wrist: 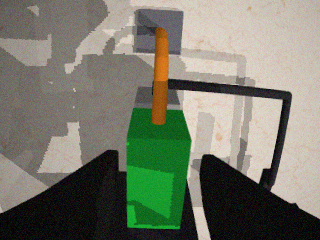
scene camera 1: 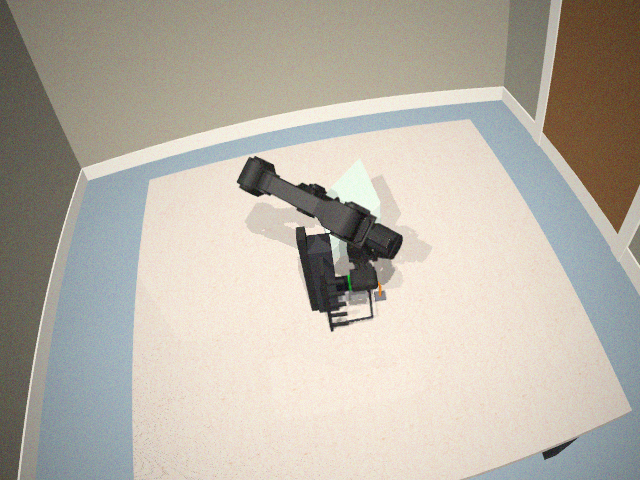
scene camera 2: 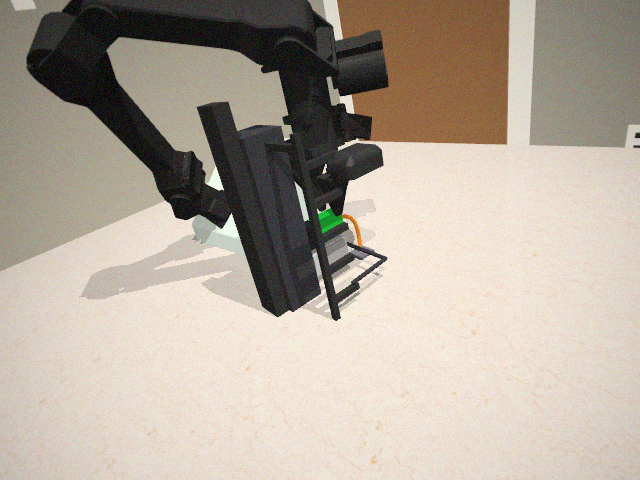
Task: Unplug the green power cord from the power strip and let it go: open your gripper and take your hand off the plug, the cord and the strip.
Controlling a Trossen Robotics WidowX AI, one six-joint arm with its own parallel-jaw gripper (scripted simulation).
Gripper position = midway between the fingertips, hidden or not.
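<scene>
My gripper (scene camera 2: 330, 212) is visible; the gripper (wrist: 159, 163) appears in the wrist view, and the gripper (scene camera 1: 361, 277) in a scene camera view too.
</scene>
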